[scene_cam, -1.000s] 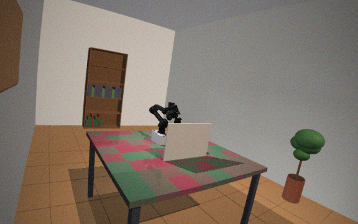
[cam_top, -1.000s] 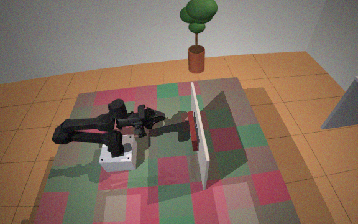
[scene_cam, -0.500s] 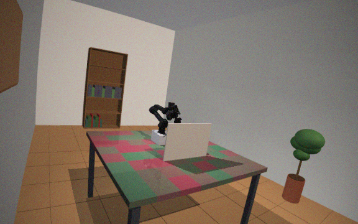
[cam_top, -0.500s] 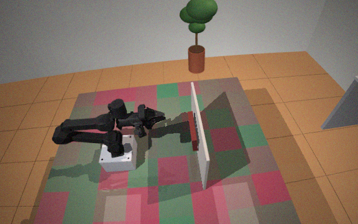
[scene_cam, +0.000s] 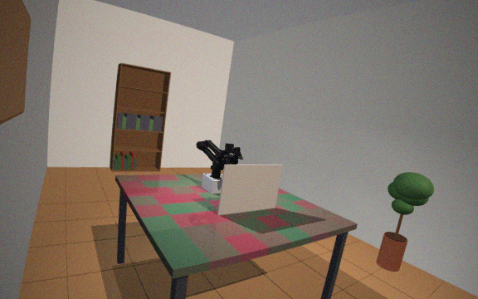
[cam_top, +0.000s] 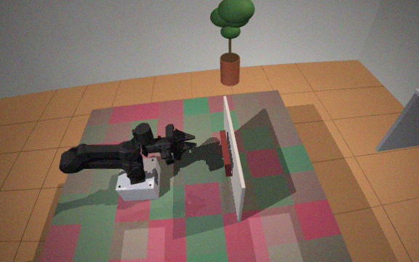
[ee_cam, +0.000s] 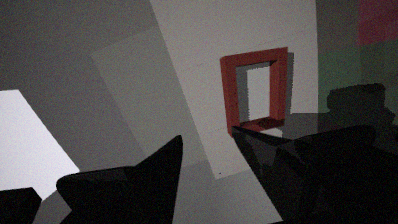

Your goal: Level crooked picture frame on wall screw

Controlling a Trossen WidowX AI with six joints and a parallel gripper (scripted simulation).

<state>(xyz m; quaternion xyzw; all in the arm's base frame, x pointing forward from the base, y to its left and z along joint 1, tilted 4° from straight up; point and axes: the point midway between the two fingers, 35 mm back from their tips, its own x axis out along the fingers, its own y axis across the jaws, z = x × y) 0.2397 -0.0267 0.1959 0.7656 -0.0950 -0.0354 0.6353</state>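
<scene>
The picture frame lies 13 cm ahead of my gripper tip, 12 cm below it and 1 cm to the right of it. The rest, counted from my gripper tip: wall panel: 13 cm below, 13 cm ahead, 3 cm to the right.
</scene>
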